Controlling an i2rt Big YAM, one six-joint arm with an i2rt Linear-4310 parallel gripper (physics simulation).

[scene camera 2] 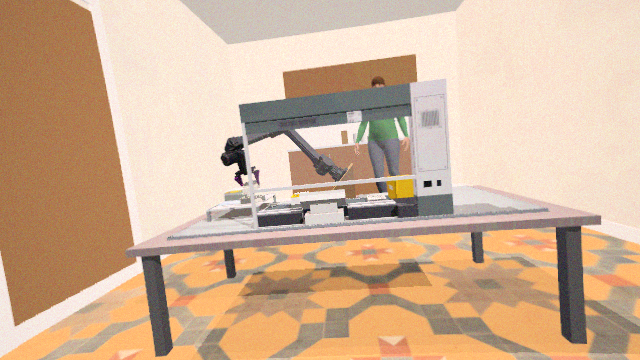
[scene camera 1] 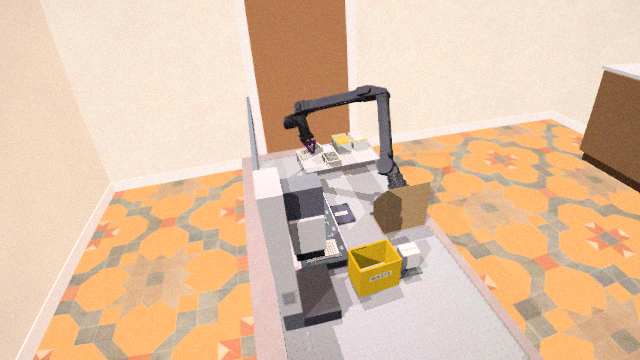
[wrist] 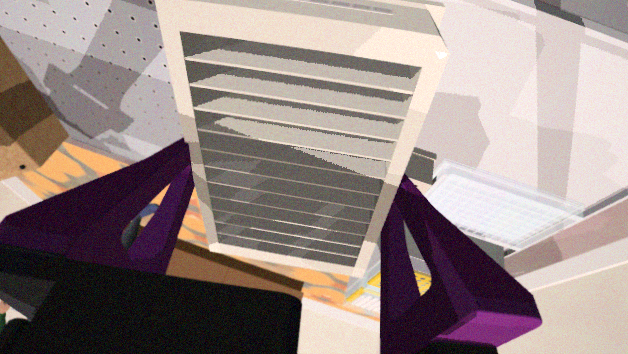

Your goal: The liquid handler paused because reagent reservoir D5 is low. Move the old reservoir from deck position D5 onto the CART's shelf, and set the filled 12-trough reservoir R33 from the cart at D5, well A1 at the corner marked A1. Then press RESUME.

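Places are measured from the arm's base along level axes (x back, y right, z up), in metres.
Pixels of known places: gripper, between the fingertips: (scene camera 1: 311, 151) (wrist: 296, 159); arm's base, origin of its link: (scene camera 1: 399, 192).
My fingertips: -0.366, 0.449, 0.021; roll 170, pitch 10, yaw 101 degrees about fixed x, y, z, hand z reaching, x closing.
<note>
Ahead of a thing's pixels: the offset from my fingertips to its top centre, as dx, dy, dz.
My gripper (scene camera 1: 312, 150) (scene camera 2: 248, 181) (wrist: 296, 159) is shut on a cream trough reservoir {-0.003, +0.000, +0.035} (scene camera 1: 305, 153) (scene camera 2: 250, 189) (wrist: 300, 261), held by its two long sides. Its troughs look grey inside, and no label can be read. It is over the left part of the white cart {+0.156, +0.133, -0.098} (scene camera 1: 357, 161) (scene camera 2: 218, 212) (wrist: 505, 65); whether it touches the cart cannot be told. A second, grey-looking reservoir {+0.114, +0.057, -0.073} (scene camera 1: 330, 158) sits on the cart beside it. The liquid handler (scene camera 1: 272, 225) (scene camera 2: 431, 140) stands on the table, with its deck (scene camera 1: 332, 229) partly hidden. The D5 mark and RESUME button cannot be made out.
Two boxes, one yellow-topped {+0.197, +0.209, -0.043} (scene camera 1: 341, 142) and one paler {+0.303, +0.228, -0.039} (scene camera 1: 359, 140), stand at the cart's back. A clear plate {+0.091, +0.190, -0.090} (wrist: 500, 207) lies right of the reservoir. A yellow waste bin {+0.171, -0.803, -0.029} (scene camera 1: 361, 281) (scene camera 2: 401, 188), a white box {+0.313, -0.767, -0.060} (scene camera 1: 409, 254) and a brown panel (scene camera 1: 411, 206) stand nearer camera 1.
</note>
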